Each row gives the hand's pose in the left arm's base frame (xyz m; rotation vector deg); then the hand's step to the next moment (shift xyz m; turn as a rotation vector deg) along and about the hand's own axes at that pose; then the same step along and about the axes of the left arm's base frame.
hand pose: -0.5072 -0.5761 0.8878 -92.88 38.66 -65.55
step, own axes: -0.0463 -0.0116 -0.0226 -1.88 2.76 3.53
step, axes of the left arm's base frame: -0.0401 0.0340 -0.0044 2.75 2.07 -3.43
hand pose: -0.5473 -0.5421 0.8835 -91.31 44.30 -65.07
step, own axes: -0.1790 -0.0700 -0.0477 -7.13 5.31 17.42
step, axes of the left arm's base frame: -0.1115 0.1628 0.0161 13.95 10.84 -8.39
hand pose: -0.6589 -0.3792 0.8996 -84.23 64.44 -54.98
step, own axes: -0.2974 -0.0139 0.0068 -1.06 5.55 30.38
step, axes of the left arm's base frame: -0.0655 0.2904 0.0082 27.79 8.11 -10.82
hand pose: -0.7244 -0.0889 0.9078 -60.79 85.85 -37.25
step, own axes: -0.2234 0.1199 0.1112 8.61 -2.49 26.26
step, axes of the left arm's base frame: 0.0672 0.2676 -0.0226 26.30 -4.63 -7.54
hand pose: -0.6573 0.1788 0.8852 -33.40 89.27 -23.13
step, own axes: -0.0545 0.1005 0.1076 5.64 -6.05 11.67
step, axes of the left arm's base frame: 0.0952 0.1228 -0.0227 12.26 -7.10 -1.94
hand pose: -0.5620 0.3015 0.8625 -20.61 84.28 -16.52
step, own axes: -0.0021 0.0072 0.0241 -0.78 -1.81 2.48
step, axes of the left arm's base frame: 0.0236 0.0089 0.0005 2.46 -1.19 1.60
